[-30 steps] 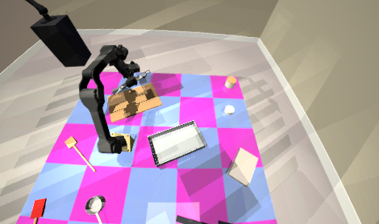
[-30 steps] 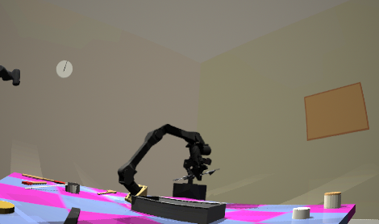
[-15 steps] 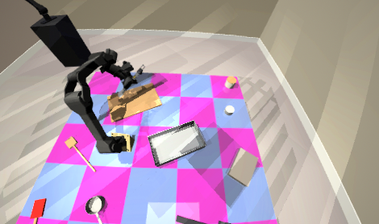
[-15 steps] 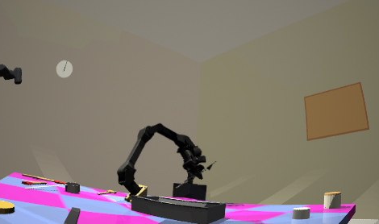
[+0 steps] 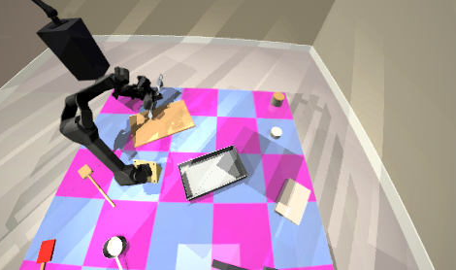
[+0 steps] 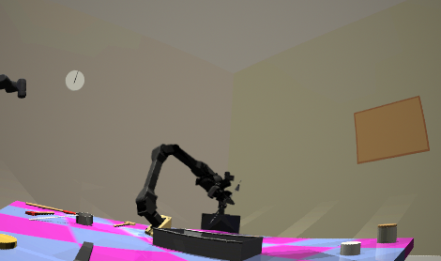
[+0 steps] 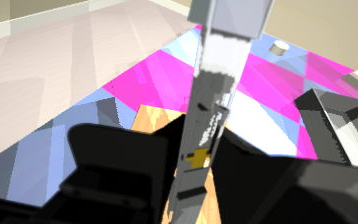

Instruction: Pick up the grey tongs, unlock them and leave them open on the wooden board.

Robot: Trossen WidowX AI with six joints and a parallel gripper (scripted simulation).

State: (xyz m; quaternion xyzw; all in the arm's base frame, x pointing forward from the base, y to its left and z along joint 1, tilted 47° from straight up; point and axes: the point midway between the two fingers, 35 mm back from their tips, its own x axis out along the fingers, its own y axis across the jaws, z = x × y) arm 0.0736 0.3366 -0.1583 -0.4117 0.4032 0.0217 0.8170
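My gripper tip is 180 mm above the wooden board, 60 mm past it and 30 mm to the left of it. The rest, counted from my gripper tip: yellow lock piece: 30 mm behind, 10 mm to the right, 10 mm above; roasting tin: 370 mm to the right, 250 mm ahead, 150 mm below; cream block: 630 mm ahead, 550 mm to the right, 170 mm below.
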